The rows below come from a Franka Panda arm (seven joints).
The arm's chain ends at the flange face. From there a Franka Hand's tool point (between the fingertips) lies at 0.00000 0.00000 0.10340 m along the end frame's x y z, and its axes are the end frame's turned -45 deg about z.
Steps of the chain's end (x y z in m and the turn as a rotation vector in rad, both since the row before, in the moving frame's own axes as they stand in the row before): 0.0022, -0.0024, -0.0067, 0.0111, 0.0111, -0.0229; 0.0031, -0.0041, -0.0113, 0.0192, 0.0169, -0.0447; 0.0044, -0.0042, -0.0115, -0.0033, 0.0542, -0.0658; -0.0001, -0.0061, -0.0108, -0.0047, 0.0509, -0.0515; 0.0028, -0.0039, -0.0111, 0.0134, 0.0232, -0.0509; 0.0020, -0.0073, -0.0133, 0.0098, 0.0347, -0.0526; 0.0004, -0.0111, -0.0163, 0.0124, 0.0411, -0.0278; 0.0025, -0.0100, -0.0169, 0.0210, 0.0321, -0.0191
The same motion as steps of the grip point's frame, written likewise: 0.0049, -0.0002, -0.0067, 0.0000, 0.0157, -0.0229; 0.0077, -0.0009, -0.0113, 0.0016, 0.0255, -0.0447; 0.0099, 0.0042, -0.0117, -0.0407, 0.0360, -0.0658; 0.0077, -0.0004, -0.0109, -0.0393, 0.0327, -0.0515; 0.0074, -0.0001, -0.0111, -0.0069, 0.0259, -0.0509; 0.0099, -0.0020, -0.0134, -0.0176, 0.0315, -0.0526; 0.0121, -0.0055, -0.0164, -0.0203, 0.0378, -0.0278; 0.0127, -0.0045, -0.0170, -0.0078, 0.0375, -0.0191
